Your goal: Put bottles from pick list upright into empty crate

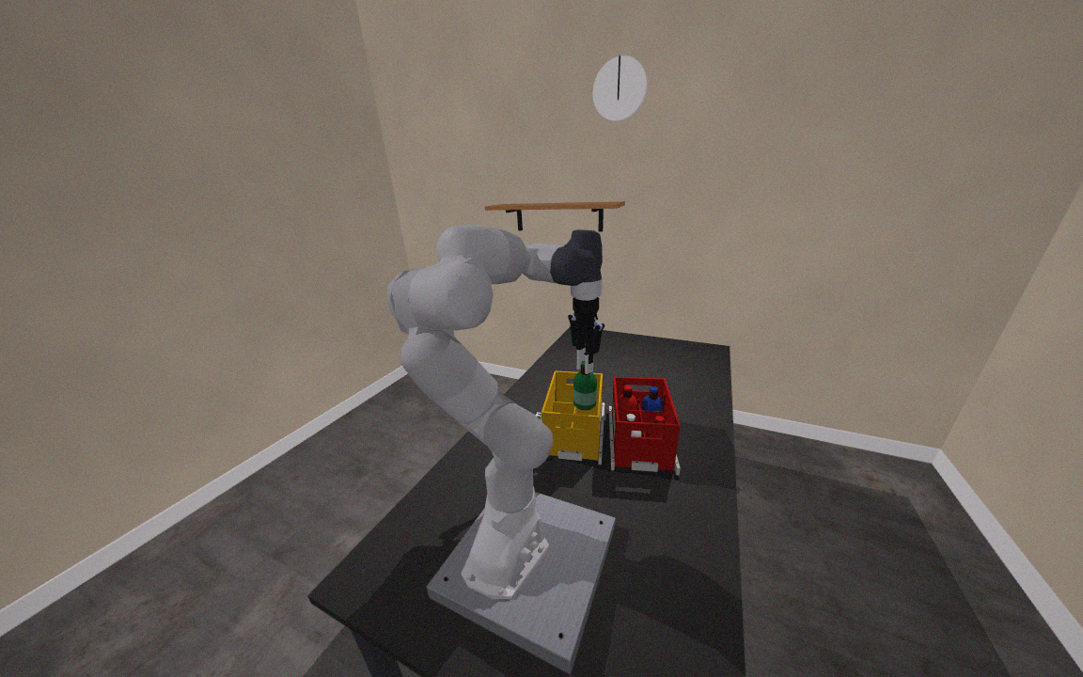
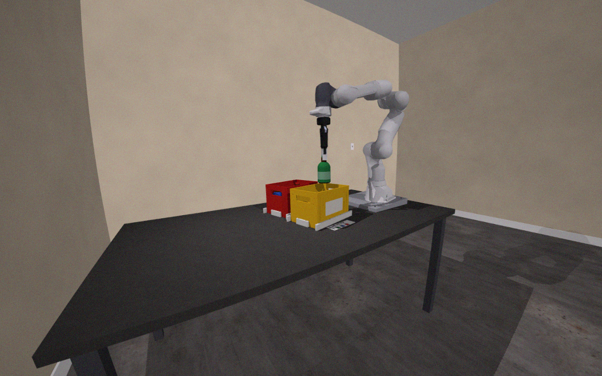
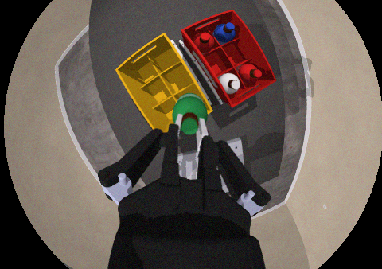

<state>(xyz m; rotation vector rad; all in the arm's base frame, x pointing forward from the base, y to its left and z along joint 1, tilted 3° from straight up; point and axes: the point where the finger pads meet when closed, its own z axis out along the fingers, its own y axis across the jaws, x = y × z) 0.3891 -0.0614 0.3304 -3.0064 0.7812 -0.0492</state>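
Now: hand 80 mm above the green-labelled bottle. From my hand the other things lie so: white-capped bottle: 20 mm ahead, 150 mm to the right, 260 mm below; then red crate: 120 mm ahead, 170 mm to the right, 260 mm below; then yellow crate: 80 mm ahead, 60 mm to the left, 260 mm below.
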